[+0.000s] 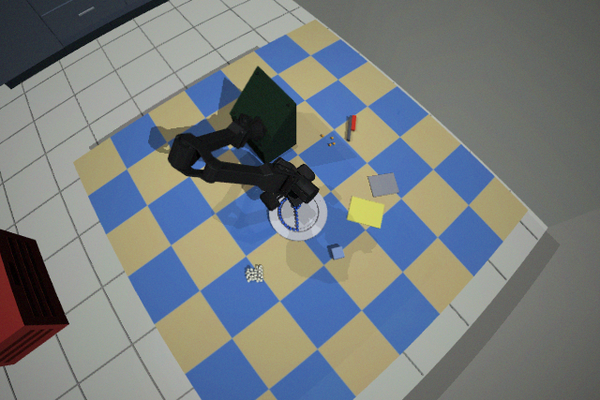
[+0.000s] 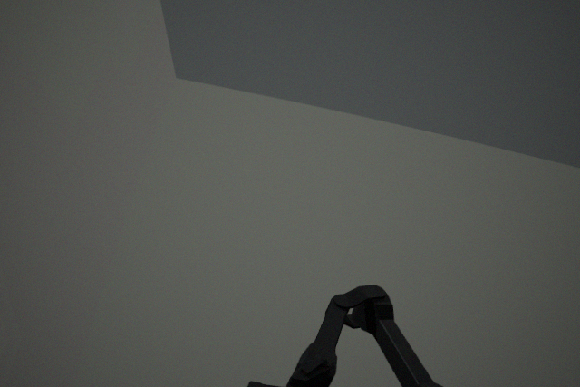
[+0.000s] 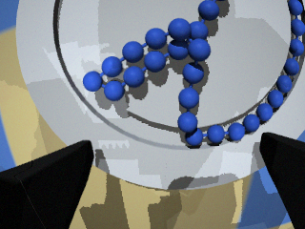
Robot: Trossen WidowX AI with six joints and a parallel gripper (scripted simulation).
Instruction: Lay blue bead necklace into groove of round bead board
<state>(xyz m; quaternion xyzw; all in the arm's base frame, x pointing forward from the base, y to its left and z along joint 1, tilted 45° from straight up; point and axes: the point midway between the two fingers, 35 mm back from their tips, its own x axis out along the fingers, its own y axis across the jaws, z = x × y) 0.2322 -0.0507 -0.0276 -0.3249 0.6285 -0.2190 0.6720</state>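
My gripper tip is 60 mm short of the round white bead board and 10 mm above it. The rest, counted from my gripper tip: small blue cube: 250 mm ahead, 30 mm to the left, 10 mm below; then grey square: 320 mm to the left, 140 mm ahead, 20 mm below; then yellow pad: 200 mm to the left, 190 mm ahead, 20 mm below.
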